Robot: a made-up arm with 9 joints.
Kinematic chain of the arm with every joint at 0, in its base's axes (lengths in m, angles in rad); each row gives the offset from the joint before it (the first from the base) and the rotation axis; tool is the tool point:
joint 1: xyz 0 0 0.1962 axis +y
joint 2: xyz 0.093 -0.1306 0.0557 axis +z
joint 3: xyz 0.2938 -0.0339 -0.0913 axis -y
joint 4: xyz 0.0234 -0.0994 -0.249 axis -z
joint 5: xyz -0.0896 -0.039 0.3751 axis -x
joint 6: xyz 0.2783 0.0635 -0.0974 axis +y
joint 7: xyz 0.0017 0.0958 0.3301 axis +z
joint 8: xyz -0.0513 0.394 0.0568 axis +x
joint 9: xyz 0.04 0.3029 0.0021 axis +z
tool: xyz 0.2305 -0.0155 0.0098
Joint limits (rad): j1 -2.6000..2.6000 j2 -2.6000..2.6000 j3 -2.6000..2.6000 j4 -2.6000..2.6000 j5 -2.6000..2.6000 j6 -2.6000..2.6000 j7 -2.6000..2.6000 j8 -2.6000..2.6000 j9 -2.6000..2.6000
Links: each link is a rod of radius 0.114 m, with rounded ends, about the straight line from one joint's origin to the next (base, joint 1, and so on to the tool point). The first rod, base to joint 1, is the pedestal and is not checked.
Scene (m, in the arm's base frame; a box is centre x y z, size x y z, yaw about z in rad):
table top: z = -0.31
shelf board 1: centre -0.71 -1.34 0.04 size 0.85 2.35 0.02 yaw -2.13
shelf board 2: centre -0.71 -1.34 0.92 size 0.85 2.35 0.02 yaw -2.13
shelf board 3: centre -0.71 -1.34 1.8 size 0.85 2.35 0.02 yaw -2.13
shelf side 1: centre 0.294 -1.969 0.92 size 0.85 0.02 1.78 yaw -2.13
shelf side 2: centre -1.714 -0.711 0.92 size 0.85 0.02 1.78 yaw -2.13
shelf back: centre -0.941 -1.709 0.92 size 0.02 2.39 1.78 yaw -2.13
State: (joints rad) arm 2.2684 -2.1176 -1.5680 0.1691 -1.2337 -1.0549 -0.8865 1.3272 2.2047
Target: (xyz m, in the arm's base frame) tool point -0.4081 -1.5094 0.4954
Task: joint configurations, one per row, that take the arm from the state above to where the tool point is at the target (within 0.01 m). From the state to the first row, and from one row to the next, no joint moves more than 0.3 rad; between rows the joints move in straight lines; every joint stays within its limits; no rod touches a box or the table.
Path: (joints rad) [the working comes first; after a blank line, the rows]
Joints at the target: 2.0463 -1.5464 -2.0136 0.1654 -0.8045 -0.7260 -0.7938 0.9566 2.1966
Straight joint move there: clear.

1: 2.1573 -1.8320 -1.7908 0.1672 -1.0191 -0.8905 -0.8401 1.1419 2.2006
2: 2.0463 -1.5464 -2.0136 0.1654 -0.8045 -0.7260 -0.7938 0.9566 2.1966

